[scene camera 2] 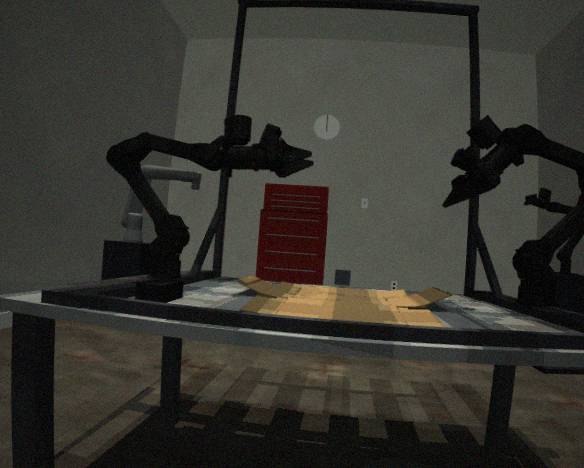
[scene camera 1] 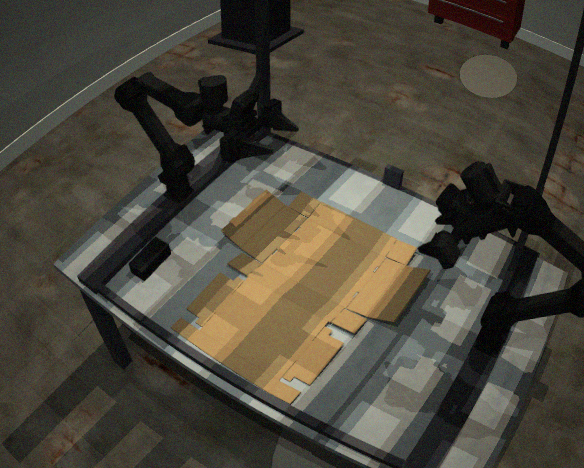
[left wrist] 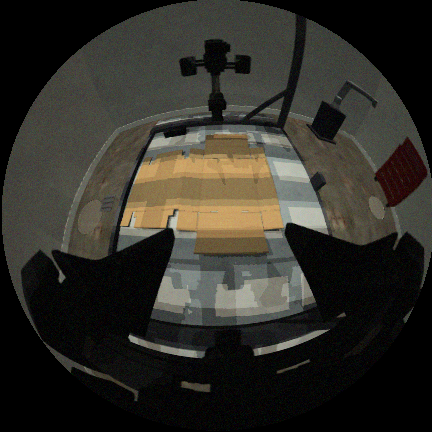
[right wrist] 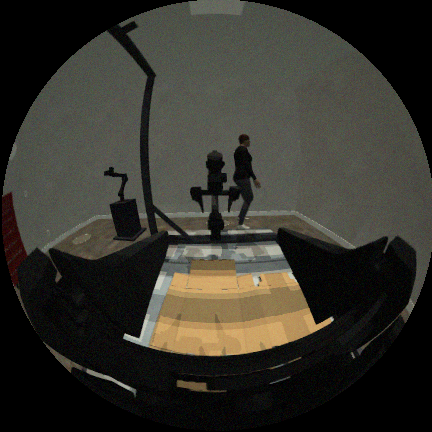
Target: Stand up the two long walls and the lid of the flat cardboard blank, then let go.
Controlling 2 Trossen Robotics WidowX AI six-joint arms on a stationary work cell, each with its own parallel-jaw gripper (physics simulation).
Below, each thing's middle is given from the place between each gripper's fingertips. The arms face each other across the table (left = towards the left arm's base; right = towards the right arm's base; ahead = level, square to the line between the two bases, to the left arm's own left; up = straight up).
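My left hand is a fair way short of the black block [scene camera 1: 156,251] and far to the left of it, and it is also a fair way above it.
As for my right hand, it is far to the left of the black block, a fair way short of it, and far above it. Going by its middle, the black block is nearer to my right hand than to my left hand.
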